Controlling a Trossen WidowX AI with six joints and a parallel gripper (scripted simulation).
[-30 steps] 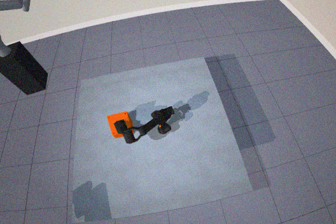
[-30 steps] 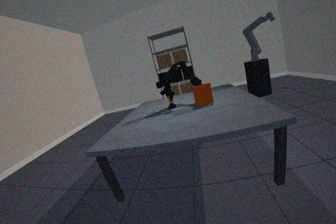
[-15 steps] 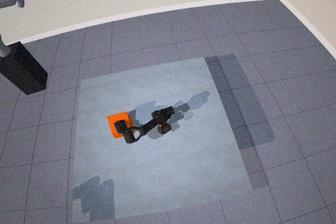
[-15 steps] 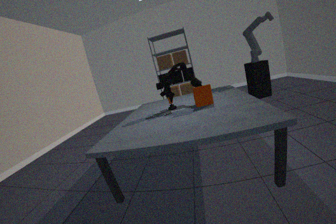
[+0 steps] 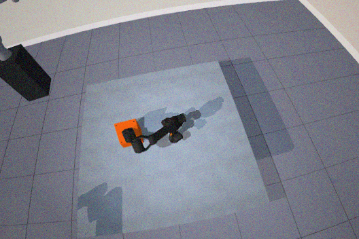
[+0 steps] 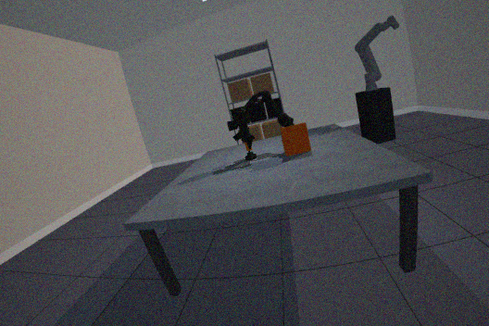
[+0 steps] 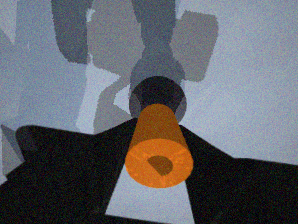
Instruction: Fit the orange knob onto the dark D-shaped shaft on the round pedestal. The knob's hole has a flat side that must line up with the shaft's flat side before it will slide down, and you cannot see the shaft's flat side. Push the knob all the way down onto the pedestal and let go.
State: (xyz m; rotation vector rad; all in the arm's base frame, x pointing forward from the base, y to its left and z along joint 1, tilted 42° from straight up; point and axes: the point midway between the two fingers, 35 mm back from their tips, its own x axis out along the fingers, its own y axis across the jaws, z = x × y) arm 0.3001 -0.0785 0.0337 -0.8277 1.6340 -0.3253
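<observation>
The orange knob lies 20 mm above my gripper tip. Round my gripper tip: dark round pedestal: 40 mm below.
</observation>
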